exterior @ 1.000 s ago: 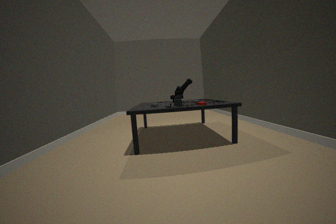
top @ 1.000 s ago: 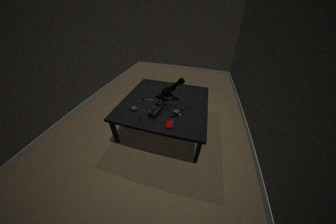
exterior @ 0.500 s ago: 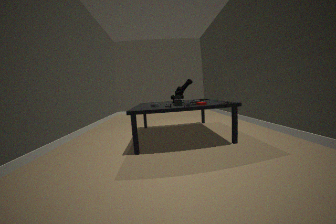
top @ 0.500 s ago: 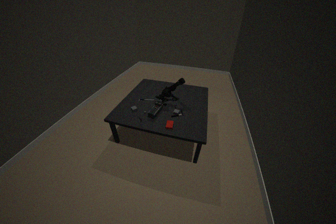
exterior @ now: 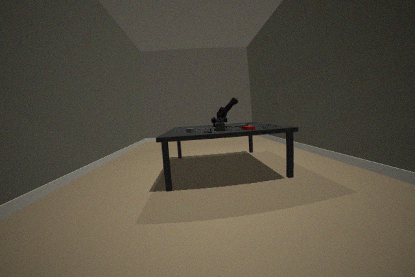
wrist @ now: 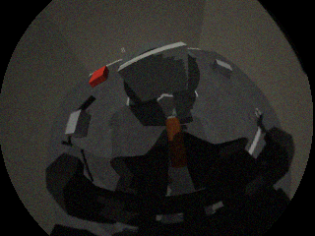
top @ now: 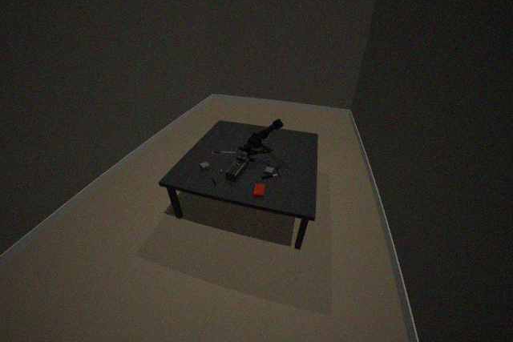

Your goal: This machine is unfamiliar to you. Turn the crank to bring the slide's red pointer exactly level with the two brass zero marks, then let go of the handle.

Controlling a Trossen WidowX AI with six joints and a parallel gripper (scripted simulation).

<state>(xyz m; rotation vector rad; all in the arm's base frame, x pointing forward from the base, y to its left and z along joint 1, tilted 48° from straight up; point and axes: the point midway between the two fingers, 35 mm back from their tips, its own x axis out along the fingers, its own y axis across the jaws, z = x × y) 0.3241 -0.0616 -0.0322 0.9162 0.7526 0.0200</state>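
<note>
Now: the red pointer 120 mm ahead of my gripper tip, 30 mm to the right of it and 50 mm above it. From my gripper tip the other things lie so: crank handle: 20 mm behind, 20 mm above.
</note>
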